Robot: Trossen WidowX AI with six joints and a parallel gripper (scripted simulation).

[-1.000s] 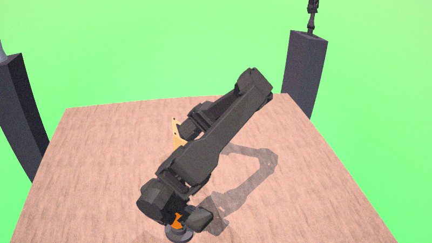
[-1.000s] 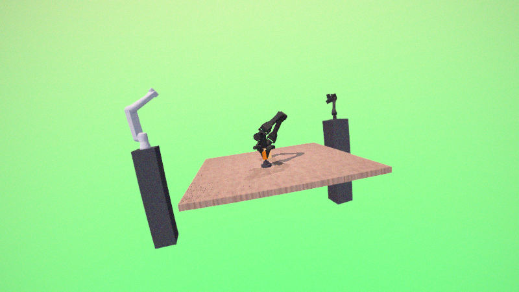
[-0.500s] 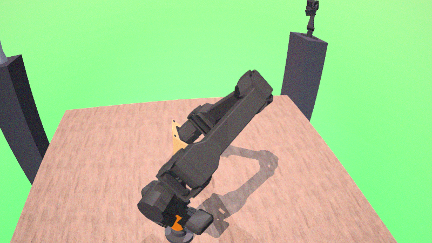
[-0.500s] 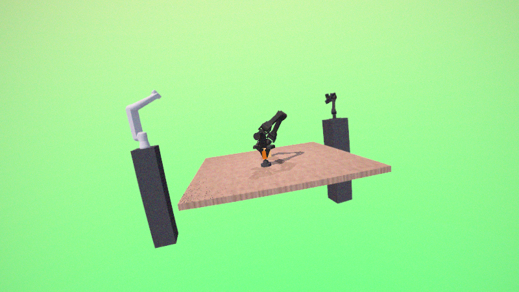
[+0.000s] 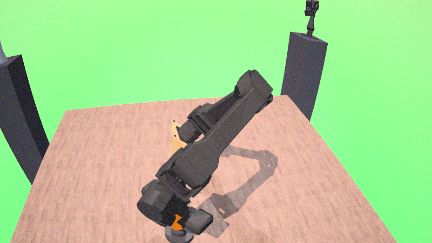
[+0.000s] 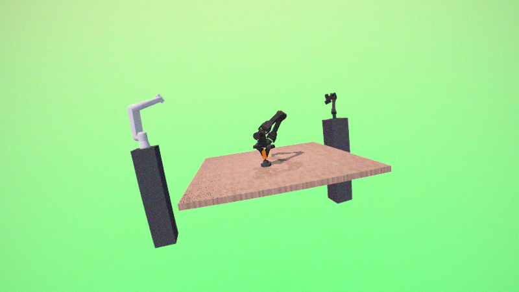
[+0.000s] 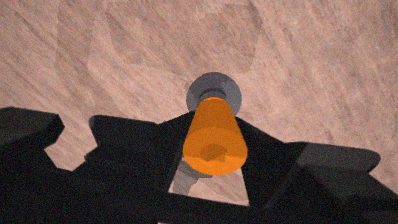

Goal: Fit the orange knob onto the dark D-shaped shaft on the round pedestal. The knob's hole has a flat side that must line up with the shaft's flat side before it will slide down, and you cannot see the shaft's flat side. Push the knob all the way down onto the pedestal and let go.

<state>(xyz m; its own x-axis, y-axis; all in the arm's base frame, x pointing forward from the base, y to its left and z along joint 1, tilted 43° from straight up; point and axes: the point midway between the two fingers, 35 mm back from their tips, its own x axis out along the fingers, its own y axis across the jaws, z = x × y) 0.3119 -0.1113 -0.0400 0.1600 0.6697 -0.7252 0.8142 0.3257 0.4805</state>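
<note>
Now: gripper tip 20 mm below the orange knob. Also, from my gripper tip: dark round pedestal 40 mm below.
</note>
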